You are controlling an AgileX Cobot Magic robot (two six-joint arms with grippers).
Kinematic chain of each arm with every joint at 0, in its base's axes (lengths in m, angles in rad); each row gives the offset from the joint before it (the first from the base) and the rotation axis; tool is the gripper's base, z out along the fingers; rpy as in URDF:
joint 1: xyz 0 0 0.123 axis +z
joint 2: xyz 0 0 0 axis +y
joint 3: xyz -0.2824 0 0.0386 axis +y
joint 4: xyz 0.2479 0 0.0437 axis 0.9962 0 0.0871
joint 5: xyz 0 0 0 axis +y
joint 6: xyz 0.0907 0 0.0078 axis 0.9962 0 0.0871
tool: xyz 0 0 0 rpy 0 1.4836 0
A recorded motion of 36 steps. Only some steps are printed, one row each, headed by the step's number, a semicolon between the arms.
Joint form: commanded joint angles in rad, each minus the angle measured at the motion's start. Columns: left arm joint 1, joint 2, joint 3, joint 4, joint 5, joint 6; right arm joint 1, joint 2, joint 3, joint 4, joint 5, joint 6.
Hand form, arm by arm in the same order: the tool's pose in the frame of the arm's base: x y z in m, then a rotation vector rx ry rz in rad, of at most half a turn. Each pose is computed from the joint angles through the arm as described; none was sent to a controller.
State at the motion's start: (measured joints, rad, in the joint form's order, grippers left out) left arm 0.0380 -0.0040 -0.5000 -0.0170 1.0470 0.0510; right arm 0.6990 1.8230 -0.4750 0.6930 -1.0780 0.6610
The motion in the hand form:
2: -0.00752 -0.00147 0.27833 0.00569 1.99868 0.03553; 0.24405 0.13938 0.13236 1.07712 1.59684 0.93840
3: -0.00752 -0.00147 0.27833 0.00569 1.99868 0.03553; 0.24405 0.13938 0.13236 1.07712 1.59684 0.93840
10: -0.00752 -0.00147 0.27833 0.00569 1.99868 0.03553; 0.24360 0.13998 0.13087 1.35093 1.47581 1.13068
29: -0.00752 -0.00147 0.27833 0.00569 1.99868 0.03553; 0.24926 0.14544 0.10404 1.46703 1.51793 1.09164
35: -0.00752 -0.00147 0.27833 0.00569 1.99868 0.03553; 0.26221 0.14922 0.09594 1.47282 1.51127 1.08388
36: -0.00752 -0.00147 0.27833 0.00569 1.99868 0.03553; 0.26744 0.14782 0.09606 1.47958 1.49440 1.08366
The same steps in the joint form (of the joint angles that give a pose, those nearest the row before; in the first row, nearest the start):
2: 0.0010 -0.0210 0.0020 0.0020 -0.0090 -0.0070; 0.0030 -0.0020 0.0030 0.0000 0.0010 0.4070
3: 0.0010 -0.0210 0.0020 0.0020 -0.0090 -0.0070; 0.0030 -0.0020 0.0030 0.0000 0.0010 0.4070
10: 0.0010 -0.0210 0.0020 0.0020 -0.0090 -0.0070; 0.0030 -0.0020 0.0030 -0.0040 0.0190 0.7100
29: 0.0010 -0.0210 0.0020 0.0020 -0.0090 -0.0070; 0.0000 0.0990 -0.0320 -0.0030 0.0670 0.7940
35: 0.0010 -0.0210 0.0020 0.0020 -0.0090 -0.0070; -0.0210 0.1540 -0.0840 -0.0160 0.0680 0.7970
36: 0.0010 -0.0210 0.0020 0.0020 -0.0090 -0.0070; -0.0360 0.1610 -0.0990 -0.0180 0.0690 0.7970

